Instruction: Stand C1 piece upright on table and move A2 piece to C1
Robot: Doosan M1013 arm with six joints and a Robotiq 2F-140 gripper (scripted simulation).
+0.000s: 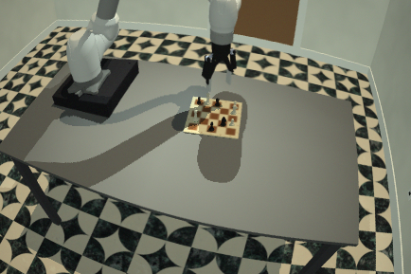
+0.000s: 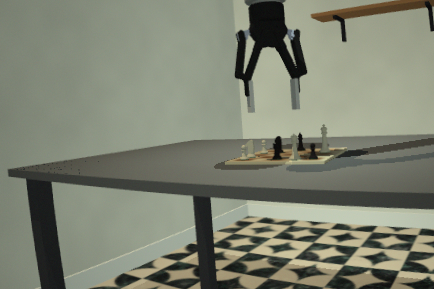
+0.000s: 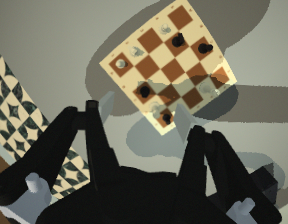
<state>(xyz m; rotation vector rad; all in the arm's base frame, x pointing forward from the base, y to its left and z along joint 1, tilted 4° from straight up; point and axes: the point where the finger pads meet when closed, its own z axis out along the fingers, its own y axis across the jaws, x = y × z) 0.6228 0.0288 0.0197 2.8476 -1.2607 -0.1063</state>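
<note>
The chessboard lies 7 cm to the right of my hand and 13 cm below it.
</note>
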